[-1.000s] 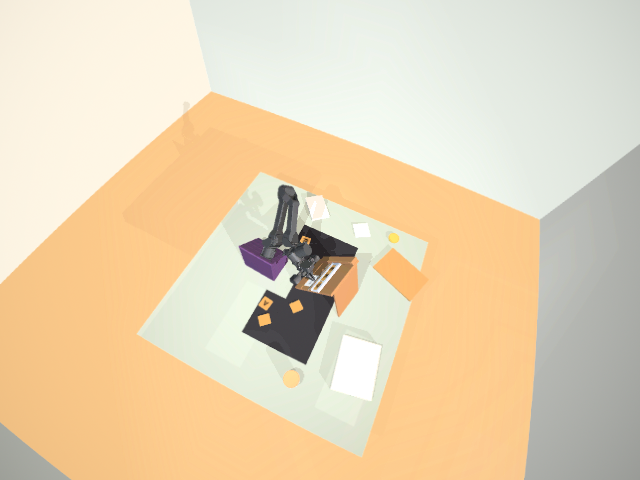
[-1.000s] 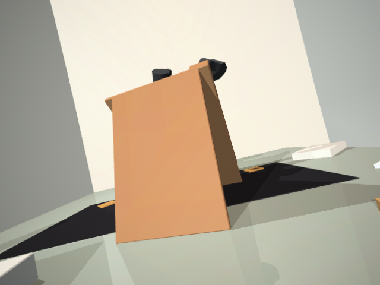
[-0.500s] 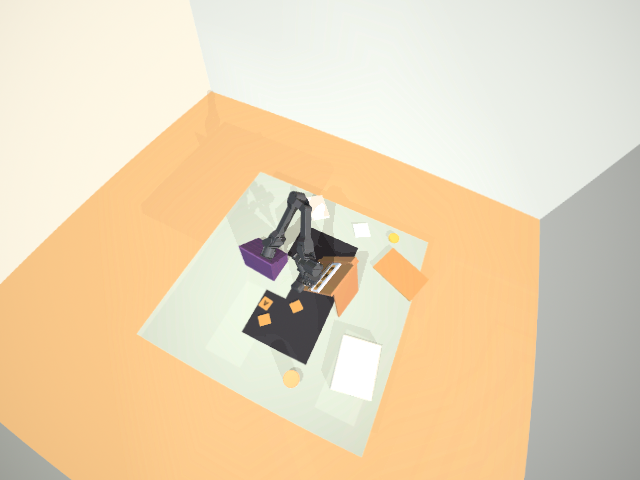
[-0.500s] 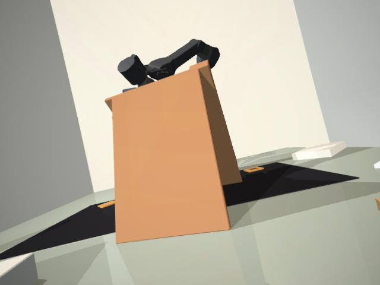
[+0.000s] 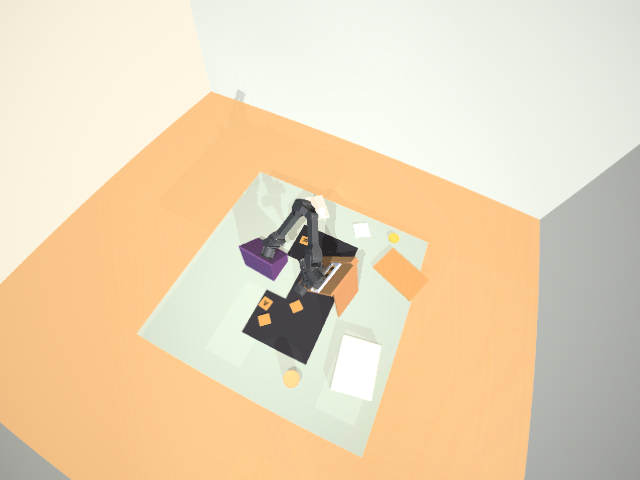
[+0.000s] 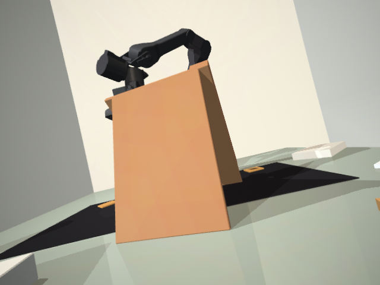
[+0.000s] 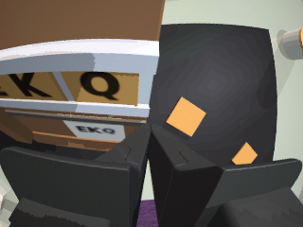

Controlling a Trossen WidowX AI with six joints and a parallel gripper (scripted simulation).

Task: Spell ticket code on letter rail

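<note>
The orange tile marked q lies 40 mm ahead of my gripper tip, 30 mm to the left of it and 20 mm below it. Round my gripper tip: white ticket 110 mm below, 70 mm to the left, 10 mm behind; then black mat 200 mm below, 80 mm behind, 60 mm to the left; then white block 360 mm ahead, 260 mm to the right, 180 mm below.
</note>
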